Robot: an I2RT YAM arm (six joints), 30 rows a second.
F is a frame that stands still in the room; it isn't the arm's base.
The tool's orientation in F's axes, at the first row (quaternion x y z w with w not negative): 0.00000 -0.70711 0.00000 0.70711
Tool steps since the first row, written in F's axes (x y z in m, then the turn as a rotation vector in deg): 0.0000 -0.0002 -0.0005 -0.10 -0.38 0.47; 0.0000 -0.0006 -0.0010 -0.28 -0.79 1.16; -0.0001 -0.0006 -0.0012 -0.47 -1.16 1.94; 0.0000 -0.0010 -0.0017 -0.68 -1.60 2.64; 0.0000 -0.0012 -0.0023 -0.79 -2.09 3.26; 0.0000 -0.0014 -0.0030 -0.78 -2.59 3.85; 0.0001 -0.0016 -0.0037 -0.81 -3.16 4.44; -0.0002 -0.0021 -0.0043 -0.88 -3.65 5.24; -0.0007 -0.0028 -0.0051 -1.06 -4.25 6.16; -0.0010 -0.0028 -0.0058 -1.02 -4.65 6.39; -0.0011 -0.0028 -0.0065 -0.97 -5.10 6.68
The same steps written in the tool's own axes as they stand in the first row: -0.0005 -0.0002 0.0000 0.47 -0.38 0.10; -0.0010 -0.0006 0.0000 1.16 -0.79 0.28; -0.0012 -0.0006 0.0001 1.94 -1.16 0.47; -0.0017 -0.0010 0.0000 2.64 -1.60 0.68; -0.0023 -0.0012 0.0000 3.26 -2.09 0.79; -0.0030 -0.0014 0.0000 3.85 -2.59 0.78; -0.0037 -0.0016 -0.0001 4.44 -3.16 0.81; -0.0043 -0.0021 0.0002 5.24 -3.65 0.88; -0.0051 -0.0028 0.0007 6.16 -4.25 1.06; -0.0058 -0.0028 0.0010 6.39 -4.65 1.02; -0.0065 -0.0028 0.0011 6.68 -5.10 0.97
